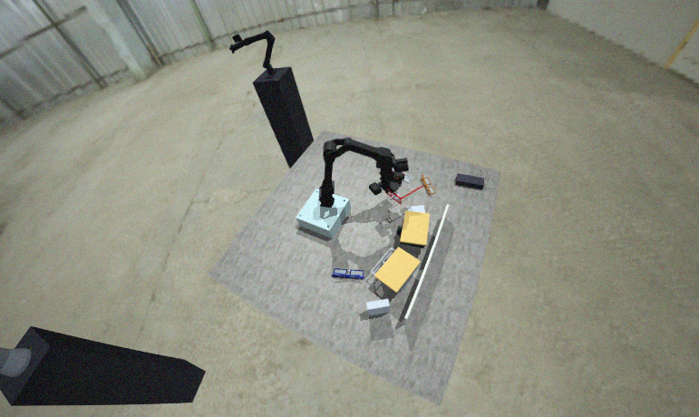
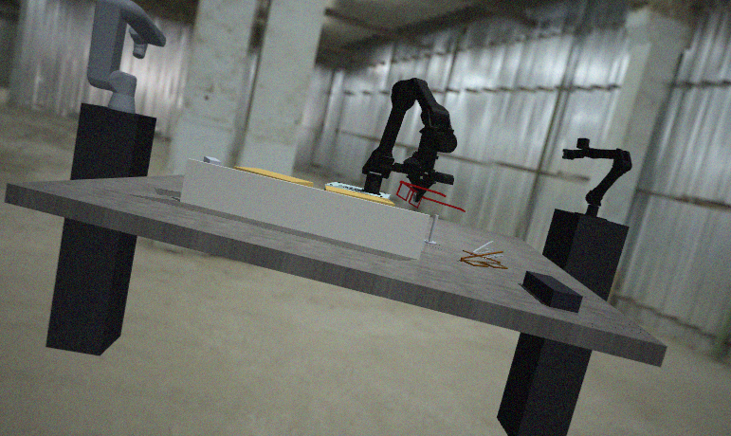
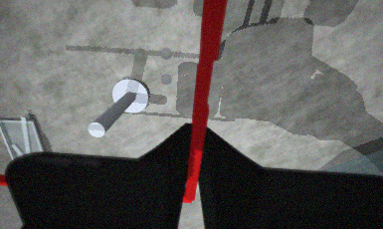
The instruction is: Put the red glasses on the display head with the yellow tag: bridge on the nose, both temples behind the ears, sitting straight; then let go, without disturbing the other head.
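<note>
Now: gripper tip 3 cm short of the white peg, 6 cm to the right of it and 8 cm above it. The rest, counted from my gripper tip: long white wall (26 cm ahead, 32 cm to the right, 5 cm below); dark box (45 cm ahead, 24 cm to the left, 9 cm below).
</note>
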